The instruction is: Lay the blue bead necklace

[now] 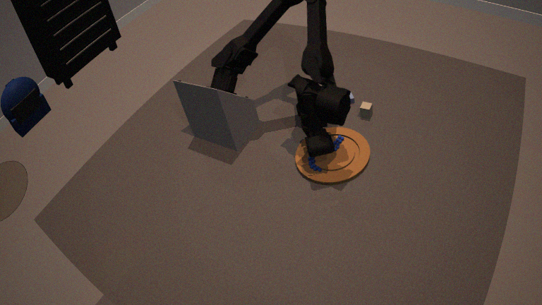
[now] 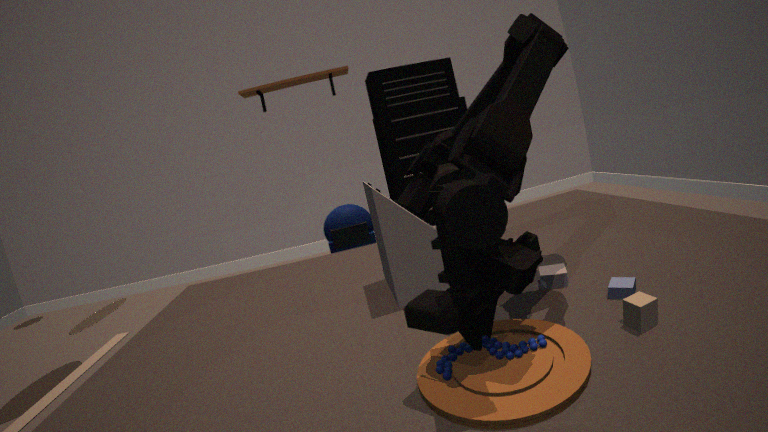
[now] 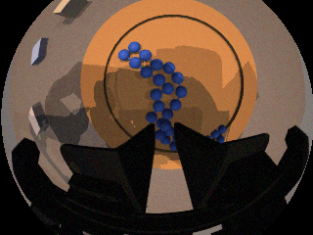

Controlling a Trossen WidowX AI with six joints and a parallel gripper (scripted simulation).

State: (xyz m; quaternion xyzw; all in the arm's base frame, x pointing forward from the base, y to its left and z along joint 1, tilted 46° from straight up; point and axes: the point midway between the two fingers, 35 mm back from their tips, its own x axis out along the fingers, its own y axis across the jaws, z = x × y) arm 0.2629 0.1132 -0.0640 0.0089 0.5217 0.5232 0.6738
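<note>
My gripper tip is now 20 cm to the right of the tan cube and 4 cm short of it. Round my gripper tip: white block: 17 cm to the left, 15 cm behind; then pale blue block: 23 cm to the left, 4 cm behind, 1 cm below.
</note>
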